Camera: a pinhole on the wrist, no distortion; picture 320 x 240 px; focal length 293.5 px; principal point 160.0 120.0 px. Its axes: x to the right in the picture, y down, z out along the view. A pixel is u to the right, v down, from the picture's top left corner.
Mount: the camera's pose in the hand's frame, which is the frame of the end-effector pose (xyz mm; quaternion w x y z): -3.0 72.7 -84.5 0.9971 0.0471 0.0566 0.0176
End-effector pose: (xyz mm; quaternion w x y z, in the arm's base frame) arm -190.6 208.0 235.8 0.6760 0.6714 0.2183 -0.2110
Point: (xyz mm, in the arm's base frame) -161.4 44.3 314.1
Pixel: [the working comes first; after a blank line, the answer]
In the camera's frame: -47.0 30.9 243.2

103.2 157.3
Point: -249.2 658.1 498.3
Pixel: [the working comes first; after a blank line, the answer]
In the camera's frame: -146.6 81.8 -393.9

behind the camera
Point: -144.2 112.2 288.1
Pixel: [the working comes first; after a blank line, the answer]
In the camera's frame: -10.5 13.0 180.5

142.9 141.1
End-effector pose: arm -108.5 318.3 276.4 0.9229 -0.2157 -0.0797 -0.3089
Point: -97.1 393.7 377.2
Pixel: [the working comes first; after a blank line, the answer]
In the camera's frame: -25.1 -26.8 210.3

124.9 82.6
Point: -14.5 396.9 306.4
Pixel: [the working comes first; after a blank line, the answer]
In the camera's frame: 28.9 42.4 145.9

218.2 205.3
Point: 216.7 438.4 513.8
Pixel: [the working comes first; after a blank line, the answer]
In the camera's frame: 229.0 151.8 360.8

outside the picture
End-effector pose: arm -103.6 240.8 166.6 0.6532 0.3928 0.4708 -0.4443
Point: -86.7 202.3 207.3
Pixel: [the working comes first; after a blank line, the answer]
In the camera's frame: -42.8 -50.2 136.5

67.9 12.1
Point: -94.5 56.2 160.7
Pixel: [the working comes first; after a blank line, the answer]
In the camera's frame: 15.2 -95.5 271.2

176.5 16.6
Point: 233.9 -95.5 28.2
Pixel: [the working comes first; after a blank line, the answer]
In the camera's frame: 215.1 170.1 465.9

295.5 227.2
